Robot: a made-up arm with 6 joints.
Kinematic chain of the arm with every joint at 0, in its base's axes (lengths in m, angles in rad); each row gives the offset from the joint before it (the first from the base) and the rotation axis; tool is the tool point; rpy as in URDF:
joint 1: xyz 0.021 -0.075 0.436 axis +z
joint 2: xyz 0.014 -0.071 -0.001 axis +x
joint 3: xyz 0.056 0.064 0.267 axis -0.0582 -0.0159 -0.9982
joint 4: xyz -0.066 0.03 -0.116 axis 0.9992 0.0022 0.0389
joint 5: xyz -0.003 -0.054 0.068 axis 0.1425 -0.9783 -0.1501
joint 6: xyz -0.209 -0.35 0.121 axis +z
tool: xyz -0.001 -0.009 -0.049 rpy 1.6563 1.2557 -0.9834
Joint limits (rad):
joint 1: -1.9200..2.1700
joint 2: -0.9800..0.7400
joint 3: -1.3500..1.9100
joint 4: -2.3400..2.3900
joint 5: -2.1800..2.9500
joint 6: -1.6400..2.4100
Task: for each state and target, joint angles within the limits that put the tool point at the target. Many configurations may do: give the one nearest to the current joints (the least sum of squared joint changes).
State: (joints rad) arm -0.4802 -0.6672 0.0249 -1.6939 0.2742 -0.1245
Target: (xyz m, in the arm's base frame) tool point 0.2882 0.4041 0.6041
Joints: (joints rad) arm -0.9000 -0.7559 0.1848 -1.7726 0.2789 -0.1158
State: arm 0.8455 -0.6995 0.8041 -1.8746 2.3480 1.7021
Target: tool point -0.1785 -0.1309 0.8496
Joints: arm 1.1706 -0.5319 0.9162 -1.6020 2.0099 1.6797
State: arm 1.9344 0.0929 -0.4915 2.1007 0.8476 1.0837
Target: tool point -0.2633 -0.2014 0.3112
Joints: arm 1.3913 0.1615 -0.0419 1.7837 1.1395 1.1093
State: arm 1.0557 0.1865 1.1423 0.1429 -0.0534 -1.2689
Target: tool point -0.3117 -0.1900 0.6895
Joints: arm 0.9178 0.6075 1.5892 0.3221 0.3562 -1.3114
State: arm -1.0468 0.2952 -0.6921 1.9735 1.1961 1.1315
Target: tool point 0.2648 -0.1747 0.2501
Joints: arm -1.8206 -0.0274 0.0831 1.5399 1.9165 1.1313
